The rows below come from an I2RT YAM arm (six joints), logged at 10 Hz.
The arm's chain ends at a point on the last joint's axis. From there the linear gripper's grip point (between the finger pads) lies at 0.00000 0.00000 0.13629 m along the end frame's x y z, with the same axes.
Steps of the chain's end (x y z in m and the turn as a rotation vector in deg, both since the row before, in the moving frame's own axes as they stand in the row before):
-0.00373 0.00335 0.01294 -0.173 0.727 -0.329
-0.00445 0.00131 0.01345 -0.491 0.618 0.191
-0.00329 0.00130 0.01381 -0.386 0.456 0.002
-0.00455 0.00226 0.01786 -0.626 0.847 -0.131
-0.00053 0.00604 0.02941 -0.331 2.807 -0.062
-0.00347 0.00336 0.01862 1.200 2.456 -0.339
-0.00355 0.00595 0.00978 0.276 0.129 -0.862
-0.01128 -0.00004 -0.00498 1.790 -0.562 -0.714
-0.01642 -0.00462 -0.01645 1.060 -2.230 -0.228
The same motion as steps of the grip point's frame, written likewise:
-0.00200 0.00376 0.01293 -0.173 0.727 -0.329
-0.00298 0.00248 0.01344 -0.491 0.618 0.191
-0.00221 0.00222 0.01380 -0.386 0.456 0.002
-0.00253 0.00375 0.01784 -0.626 0.847 -0.131
0.00614 0.00682 0.02924 -0.331 2.807 -0.062
0.00236 0.00049 0.01846 1.200 2.456 -0.339
-0.00325 0.00529 0.00978 0.276 0.129 -0.862
-0.01264 -0.00429 -0.00505 1.790 -0.562 -0.714
-0.02173 -0.00713 -0.01658 1.060 -2.230 -0.228

